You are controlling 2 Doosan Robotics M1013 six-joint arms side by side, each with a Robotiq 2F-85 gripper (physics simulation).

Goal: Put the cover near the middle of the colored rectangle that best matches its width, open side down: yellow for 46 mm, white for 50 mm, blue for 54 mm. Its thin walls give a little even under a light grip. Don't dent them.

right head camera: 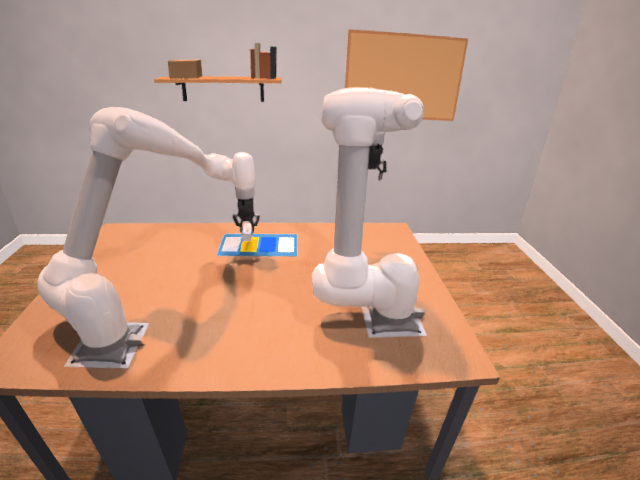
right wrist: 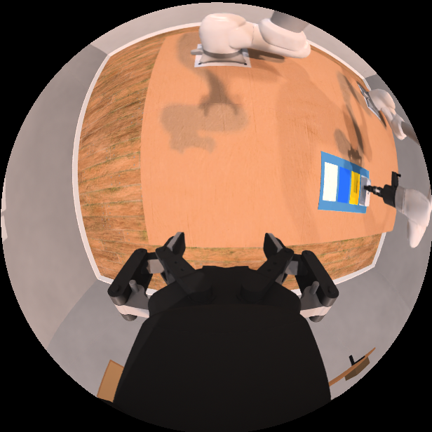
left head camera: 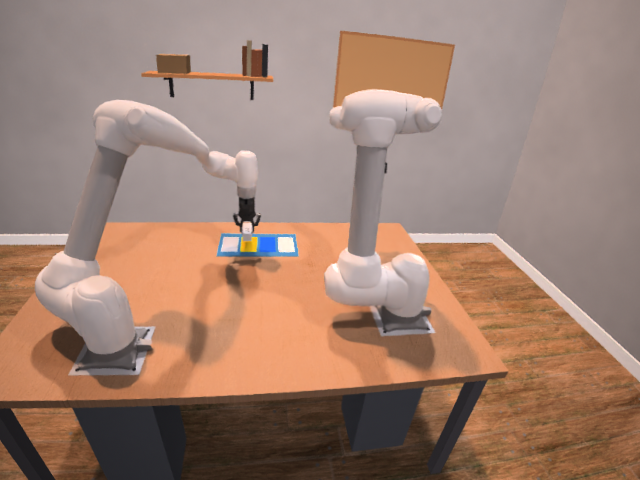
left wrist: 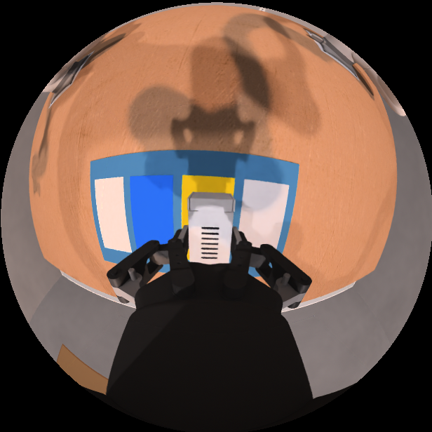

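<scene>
The cover (left head camera: 247, 231) (right head camera: 247, 231) (left wrist: 210, 217) is a small white box with dark slots on one face and a greyer end. My left gripper (left head camera: 247, 224) (right head camera: 246, 224) (left wrist: 209, 233) is shut on it and holds it upright above the yellow rectangle (left head camera: 249, 248) (right head camera: 250, 248) (left wrist: 207, 183) (right wrist: 355, 187). Its open side is not clearly visible. The blue rectangle (left head camera: 267, 244) (right head camera: 267, 244) (left wrist: 152, 210) and the white rectangle (left head camera: 286, 244) (right head camera: 286, 244) (left wrist: 113, 212) lie right of the yellow in the head views. My right gripper (right head camera: 381, 174) (right wrist: 224, 240) is open and empty, high up, far from the cover.
The rectangles lie on a blue-bordered mat (left head camera: 258, 253) (left wrist: 215, 159) (right wrist: 326, 206) near the table's back edge. A pale grey rectangle (left head camera: 229, 244) (right head camera: 231, 244) (left wrist: 263, 210) is at its left end in the head views. A wall shelf (left head camera: 206, 75) (right head camera: 217, 80) is behind.
</scene>
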